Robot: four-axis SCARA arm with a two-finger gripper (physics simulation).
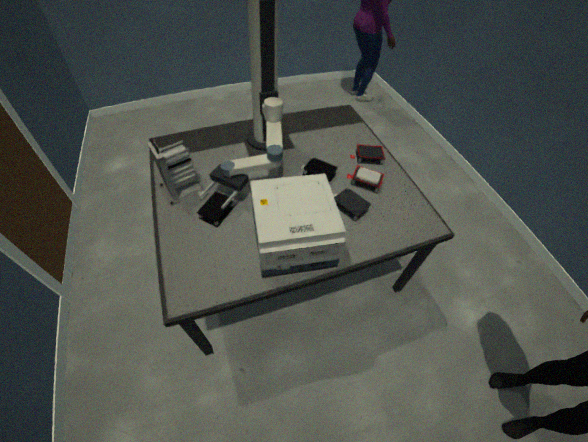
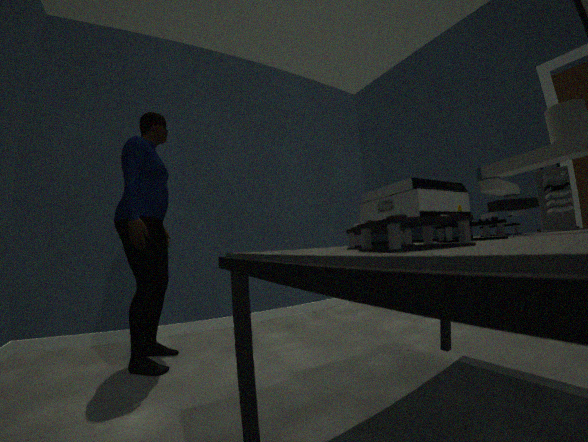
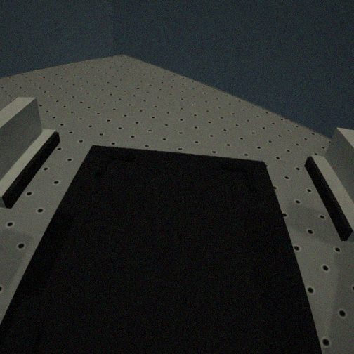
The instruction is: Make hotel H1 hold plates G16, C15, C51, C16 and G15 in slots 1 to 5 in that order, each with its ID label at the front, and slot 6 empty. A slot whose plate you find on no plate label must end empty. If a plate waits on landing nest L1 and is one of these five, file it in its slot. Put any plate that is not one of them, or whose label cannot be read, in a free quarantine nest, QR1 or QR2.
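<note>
Hotel H1 stands at the table's left side with several pale plates in it; labels and slot numbers cannot be read. My gripper is open and empty, its fingers wide apart above a black nest. The nest shows no plate on it; its name cannot be read. Two red-edged nests are at the right: the rear nest shows a dark top, and on the front one lies a white plate. Which is QR1 or QR2 cannot be read.
A large white instrument stands mid-table in front of the arm. A black nest lies behind it and a dark grey nest to its right. The arm's column rises at the rear. People stand off the table.
</note>
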